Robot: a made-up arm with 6 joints.
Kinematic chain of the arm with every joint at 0, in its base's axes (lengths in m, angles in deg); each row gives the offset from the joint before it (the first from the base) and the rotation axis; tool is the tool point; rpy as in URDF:
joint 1: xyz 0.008 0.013 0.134 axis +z
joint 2: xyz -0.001 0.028 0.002 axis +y
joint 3: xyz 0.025 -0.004 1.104 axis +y
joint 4: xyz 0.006 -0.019 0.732 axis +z
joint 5: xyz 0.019 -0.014 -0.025 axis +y
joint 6: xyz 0 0.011 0.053 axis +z
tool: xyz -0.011 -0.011 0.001 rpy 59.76 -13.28 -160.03
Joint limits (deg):
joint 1: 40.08..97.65
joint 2: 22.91..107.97
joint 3: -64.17..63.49
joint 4: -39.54..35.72
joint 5: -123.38..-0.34
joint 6: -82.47..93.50
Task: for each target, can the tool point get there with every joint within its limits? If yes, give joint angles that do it. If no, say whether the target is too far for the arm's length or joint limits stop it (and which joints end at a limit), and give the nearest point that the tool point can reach.
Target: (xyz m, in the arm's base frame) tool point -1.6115 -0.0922 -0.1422
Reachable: no: joint limits stop it (at a limit: joint 1, joint 2, joint 3, joint 4, joint 5, joint 6) | nearest point -0.1665 1.1450 -0.8873 | short by 2.043 m
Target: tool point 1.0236 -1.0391 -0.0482
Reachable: no: joint limits stop it (at a limit: joint 1, joint 2, joint 3, joint 4, joint 5) | nearest point 0.8972 0.7323 -0.8925 | short by 1.966 m
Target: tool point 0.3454 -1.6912 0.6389
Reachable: no: joint limits stop it (at a limit: joint 1, joint 2, joint 3) | nearest point 0.0113 -0.0330 1.6612 | short by 1.976 m
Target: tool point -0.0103 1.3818 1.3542
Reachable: yes | joints 91.39 54.17 -15.95 9.76 -32.51 26.96
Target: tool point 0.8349 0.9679 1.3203
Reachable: yes | joints 50.09 60.50 -35.20 16.06 -70.03 36.18
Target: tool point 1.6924 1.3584 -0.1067
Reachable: no: too far | nearest point 1.4396 1.1909 -0.0728 | short by 0.305 m
